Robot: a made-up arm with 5 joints. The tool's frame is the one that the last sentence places.
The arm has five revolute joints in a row. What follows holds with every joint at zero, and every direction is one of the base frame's.
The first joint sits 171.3 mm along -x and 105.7 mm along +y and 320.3 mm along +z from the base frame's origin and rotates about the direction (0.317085, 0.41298, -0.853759).
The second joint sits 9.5 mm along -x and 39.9 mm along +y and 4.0 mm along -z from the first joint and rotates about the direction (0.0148, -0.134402, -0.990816).
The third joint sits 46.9 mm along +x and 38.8 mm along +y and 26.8 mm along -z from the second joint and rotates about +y.
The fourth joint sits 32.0 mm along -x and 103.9 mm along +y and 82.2 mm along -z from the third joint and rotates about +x.
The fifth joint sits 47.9 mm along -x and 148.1 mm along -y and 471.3 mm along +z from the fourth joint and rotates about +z.
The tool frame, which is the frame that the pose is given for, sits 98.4 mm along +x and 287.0 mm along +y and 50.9 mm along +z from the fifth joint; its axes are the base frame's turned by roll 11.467, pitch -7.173 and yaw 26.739 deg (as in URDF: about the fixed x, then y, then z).
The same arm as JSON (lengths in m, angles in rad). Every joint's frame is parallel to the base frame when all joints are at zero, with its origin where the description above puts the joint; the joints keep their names.
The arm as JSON. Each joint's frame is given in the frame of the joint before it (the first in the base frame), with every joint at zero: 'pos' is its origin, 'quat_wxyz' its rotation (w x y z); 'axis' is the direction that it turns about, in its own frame. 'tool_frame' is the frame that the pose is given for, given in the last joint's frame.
{
  "length_unit": "m",
  "angle_unit": "rad",
  "joints": [
    {
      "joint": "joint 1",
      "pos": [
        -0.1713,
        0.1057,
        0.3203
      ],
      "quat_wxyz": [
        1.0,
        0.0,
        0.0,
        0.0
      ],
      "axis": [
        0.317085,
        0.41298,
        -0.853759
      ]
    },
    {
      "joint": "joint 2",
      "pos": [
        -0.0095,
        0.0399,
        -0.004
      ],
      "quat_wxyz": [
        1.0,
        0.0,
        0.0,
        0.0
      ],
      "axis": [
        0.0148,
        -0.134402,
        -0.990816
      ]
    },
    {
      "joint": "joint 3",
      "pos": [
        0.0469,
        0.0388,
        -0.0268
      ],
      "quat_wxyz": [
        1.0,
        0.0,
        0.0,
        0.0
      ],
      "axis": "+y"
    },
    {
      "joint": "joint 4",
      "pos": [
        -0.032,
        0.1039,
        -0.0822
      ],
      "quat_wxyz": [
        1.0,
        0.0,
        0.0,
        0.0
      ],
      "axis": "+x"
    },
    {
      "joint": "joint 5",
      "pos": [
        -0.0479,
        -0.1481,
        0.4713
      ],
      "quat_wxyz": [
        1.0,
        0.0,
        0.0,
        0.0
      ],
      "axis": "+z"
    }
  ],
  "tool_frame": {
    "pos": [
      0.0984,
      0.287,
      0.0509
    ],
    "quat_wxyz": [
      0.964691,
      0.111396,
      -0.037501,
      0.235703
    ]
  }
}

